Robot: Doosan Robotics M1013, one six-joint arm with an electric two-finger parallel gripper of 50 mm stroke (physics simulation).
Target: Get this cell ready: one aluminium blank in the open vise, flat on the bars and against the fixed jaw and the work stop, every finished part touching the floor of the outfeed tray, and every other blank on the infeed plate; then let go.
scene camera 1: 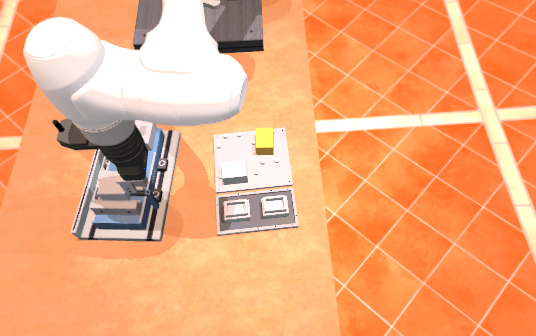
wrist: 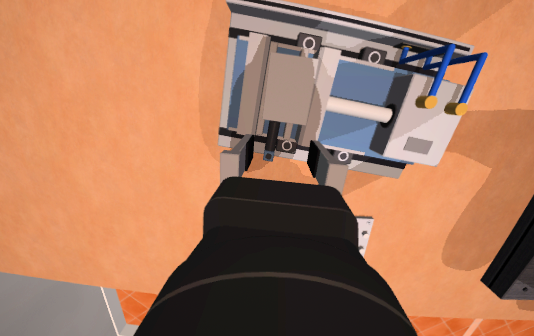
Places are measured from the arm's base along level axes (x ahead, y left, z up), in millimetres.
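Where they show: gripper, between the fingertips: (scene camera 1: pixel 133 179) (wrist: pixel 281 149).
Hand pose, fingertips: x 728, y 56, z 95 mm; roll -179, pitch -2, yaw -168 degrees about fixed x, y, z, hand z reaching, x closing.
Observation:
Things, the pixels of their centre, and the offset from my fingertips.
- grey aluminium blank, middle of its body: (wrist: pixel 287 91) (scene camera 1: pixel 115 188) 51 mm right, 8 mm ahead, 42 mm down
- dark work stop, middle of its body: (wrist: pixel 272 136) 0 mm left, 9 mm ahead, 50 mm down
- pale blank, middle of its body: (scene camera 1: pixel 234 172) 188 mm left, 107 mm back, 114 mm down
- yellow block, middle of its body: (scene camera 1: pixel 264 141) 246 mm left, 207 mm back, 114 mm down
- infeed plate, middle of its body: (scene camera 1: pixel 251 159) 219 mm left, 163 mm back, 136 mm down
- vise's actuator block, middle of its body: (wrist: pixel 416 122) (scene camera 1: pixel 134 134) 65 mm right, 150 mm back, 62 mm down
A grey aluminium blank (wrist: pixel 286 87) lies in the open vise, between the fixed jaw (wrist: pixel 250 87) and the moving jaw (wrist: pixel 327 75). It appears flat and close to the fixed jaw, with a narrow gap at the moving jaw. The dark work stop (wrist: pixel 272 137) is at its near end; contact cannot be told. My gripper (wrist: pixel 281 149) is open and empty, beside the blank's near end. In the scene view the arm partly hides the vise. A pale blank (scene camera 1: pixel 234 170) and a yellow block (scene camera 1: pixel 264 140) sit on the infeed plate (scene camera 1: pixel 237 150). Two finished parts (scene camera 1: pixel 236 210) (scene camera 1: pixel 274 205) lie in the outfeed tray (scene camera 1: pixel 255 212).
Blue hoses (wrist: pixel 442 72) with brass ends rise over the vise's actuator block (wrist: pixel 425 132). Clamps (wrist: pixel 309 43) (wrist: pixel 374 57) stand along the vise's base edge. A dark platform (scene camera 1: pixel 240 30) is at the back. A small dark device (scene camera 1: pixel 74 137) stands left of the vise.

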